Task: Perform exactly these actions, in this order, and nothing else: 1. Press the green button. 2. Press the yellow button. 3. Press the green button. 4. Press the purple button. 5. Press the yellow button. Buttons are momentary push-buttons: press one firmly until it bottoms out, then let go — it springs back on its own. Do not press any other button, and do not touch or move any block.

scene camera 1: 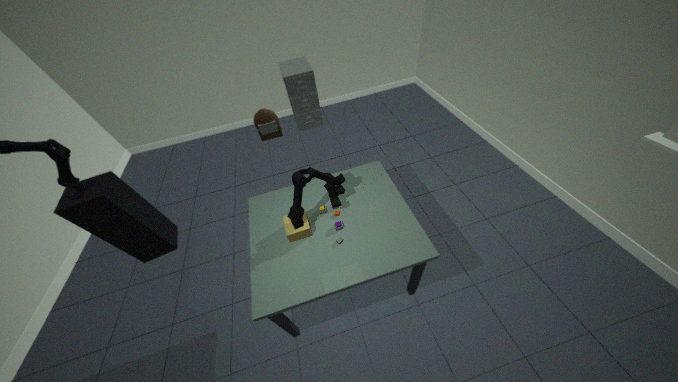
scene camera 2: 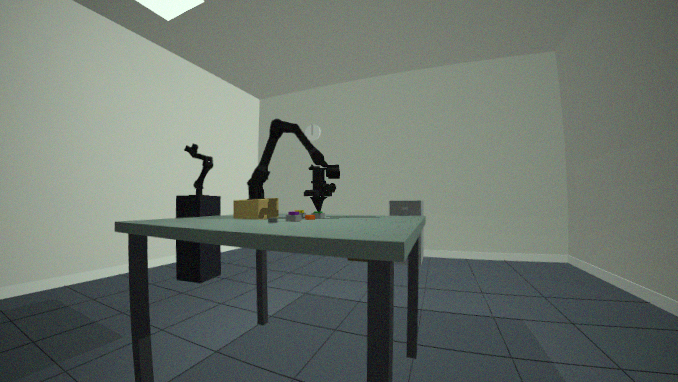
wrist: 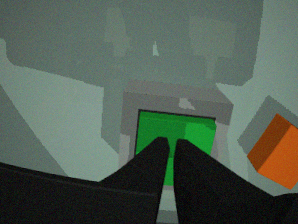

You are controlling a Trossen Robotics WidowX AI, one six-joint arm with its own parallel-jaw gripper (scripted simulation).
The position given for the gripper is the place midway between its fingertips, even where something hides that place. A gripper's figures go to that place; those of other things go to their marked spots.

The gripper [wrist: 170, 148]: 10 cm from the lens. A green button [wrist: 198, 131]: 10 cm from the lens.
